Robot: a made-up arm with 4 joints. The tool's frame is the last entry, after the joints. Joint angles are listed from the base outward. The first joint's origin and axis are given. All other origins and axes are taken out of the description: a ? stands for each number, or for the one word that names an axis. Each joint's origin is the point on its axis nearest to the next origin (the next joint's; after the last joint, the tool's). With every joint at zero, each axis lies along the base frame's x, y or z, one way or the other. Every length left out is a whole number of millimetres.
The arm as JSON. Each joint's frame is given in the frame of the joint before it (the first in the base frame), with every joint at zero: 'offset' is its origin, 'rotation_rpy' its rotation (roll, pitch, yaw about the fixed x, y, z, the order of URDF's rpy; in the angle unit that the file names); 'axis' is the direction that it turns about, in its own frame. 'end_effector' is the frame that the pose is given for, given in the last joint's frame.
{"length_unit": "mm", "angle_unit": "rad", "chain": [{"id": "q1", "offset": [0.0, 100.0, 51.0], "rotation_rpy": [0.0, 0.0, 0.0], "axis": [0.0, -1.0, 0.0]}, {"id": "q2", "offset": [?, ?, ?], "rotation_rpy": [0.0, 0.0, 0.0], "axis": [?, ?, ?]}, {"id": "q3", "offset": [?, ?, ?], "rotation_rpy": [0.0, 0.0, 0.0], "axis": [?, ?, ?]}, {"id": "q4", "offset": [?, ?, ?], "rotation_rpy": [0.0, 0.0, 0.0], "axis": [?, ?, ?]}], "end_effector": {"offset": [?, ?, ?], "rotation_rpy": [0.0, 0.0, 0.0]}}
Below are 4 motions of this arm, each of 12 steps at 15 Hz.
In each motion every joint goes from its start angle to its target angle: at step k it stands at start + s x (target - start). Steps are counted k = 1, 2, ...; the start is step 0. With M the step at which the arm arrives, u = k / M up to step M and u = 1 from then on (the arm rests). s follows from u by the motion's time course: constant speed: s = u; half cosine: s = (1 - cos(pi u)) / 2; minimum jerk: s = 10 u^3 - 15 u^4 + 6 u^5.
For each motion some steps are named. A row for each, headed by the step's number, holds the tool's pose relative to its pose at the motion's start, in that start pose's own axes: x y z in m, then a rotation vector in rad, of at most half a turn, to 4 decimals.
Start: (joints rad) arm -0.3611 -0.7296 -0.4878 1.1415
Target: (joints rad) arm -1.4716 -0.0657 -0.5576 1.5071
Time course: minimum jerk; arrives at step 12
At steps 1, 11, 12:
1: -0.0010 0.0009 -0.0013 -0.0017 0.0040 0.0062
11: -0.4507 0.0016 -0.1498 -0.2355 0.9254 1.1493
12: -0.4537 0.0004 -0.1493 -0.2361 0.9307 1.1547

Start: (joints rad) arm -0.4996 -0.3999 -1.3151 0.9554
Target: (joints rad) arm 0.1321 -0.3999 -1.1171 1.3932
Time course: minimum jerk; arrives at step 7
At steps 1, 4, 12:
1: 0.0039 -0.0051 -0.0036 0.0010 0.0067 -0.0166
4: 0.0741 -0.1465 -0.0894 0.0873 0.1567 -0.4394
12: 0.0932 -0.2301 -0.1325 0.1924 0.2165 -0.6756

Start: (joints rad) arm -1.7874 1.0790 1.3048 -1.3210
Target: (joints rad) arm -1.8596 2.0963 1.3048 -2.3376
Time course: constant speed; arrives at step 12
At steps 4, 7, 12:
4: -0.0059 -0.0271 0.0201 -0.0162 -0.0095 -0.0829
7: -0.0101 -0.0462 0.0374 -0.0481 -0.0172 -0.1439
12: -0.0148 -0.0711 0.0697 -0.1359 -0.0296 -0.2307

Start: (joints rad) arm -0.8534 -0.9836 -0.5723 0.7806
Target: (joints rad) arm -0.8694 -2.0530 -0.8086 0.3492
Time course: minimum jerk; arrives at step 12
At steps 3, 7, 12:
3: -0.0151 -0.0207 0.0100 -0.0845 0.0172 -0.0444
7: -0.0865 -0.0774 0.0802 -0.5366 0.1510 -0.2031
12: -0.1140 -0.0752 0.1208 -0.8065 0.2784 -0.2435

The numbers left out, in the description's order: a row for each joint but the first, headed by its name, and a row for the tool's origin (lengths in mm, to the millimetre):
q2: xyz -321.0 0.0 -44.0, axis 1.0 0.0 0.0
q3: xyz 0.0 -91.0 -23.0, axis 0.0 0.0 -1.0
q4: xyz -90.0 -57.0 0.0, axis 0.0 1.0 0.0
tool: xyz 364.0 0.0 -5.0

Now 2 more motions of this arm.
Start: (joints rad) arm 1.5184 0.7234 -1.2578 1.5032
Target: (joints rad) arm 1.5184 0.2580 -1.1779 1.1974
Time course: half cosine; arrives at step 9
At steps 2, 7, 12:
2: -0.0109 -0.0058 -0.0066 0.0079 0.0159 -0.0177
7: -0.0869 -0.0447 -0.0349 0.0397 0.1169 -0.1505
12: -0.0990 -0.0506 -0.0370 0.0411 0.1318 -0.1729

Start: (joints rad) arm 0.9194 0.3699 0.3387 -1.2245
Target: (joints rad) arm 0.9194 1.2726 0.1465 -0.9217
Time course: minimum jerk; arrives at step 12
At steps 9, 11, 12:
9: -0.1890 -0.1135 -0.2196 0.5118 0.4591 -0.6244
11: -0.2154 -0.1092 -0.2388 0.5780 0.4973 -0.6887
12: -0.2167 -0.1089 -0.2397 0.5815 0.4992 -0.6920

